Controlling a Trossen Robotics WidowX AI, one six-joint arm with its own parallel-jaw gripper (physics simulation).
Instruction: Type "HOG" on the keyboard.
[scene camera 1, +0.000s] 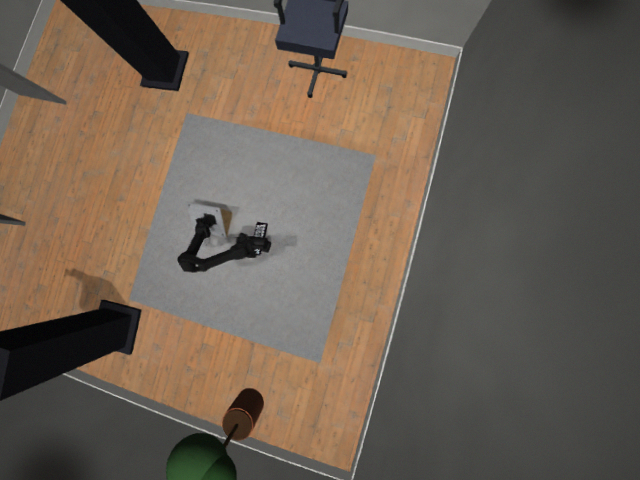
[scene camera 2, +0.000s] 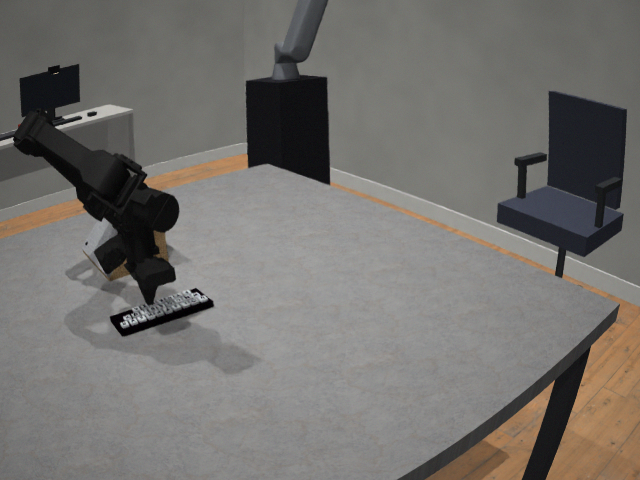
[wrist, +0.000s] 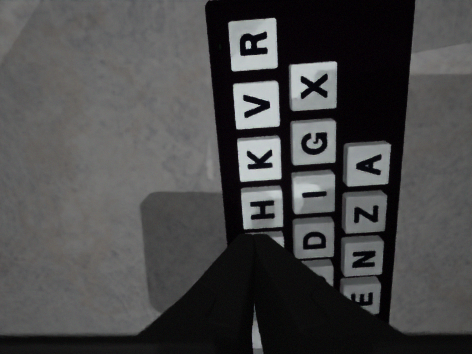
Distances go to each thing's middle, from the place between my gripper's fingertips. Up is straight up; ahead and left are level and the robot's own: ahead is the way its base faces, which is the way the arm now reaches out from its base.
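Labels:
My hand is 30 mm above the X key (wrist: 312, 86), 20 mm past it and 40 mm to the left of it. The H key (wrist: 262, 207) is 30 mm below my hand. The G key (wrist: 313, 141) is 30 mm below my hand too, 20 mm behind it and 20 mm to the right of it. And the D key (wrist: 313, 237), that's 30 mm below my hand, 20 mm behind it and 10 mm to the left of it.

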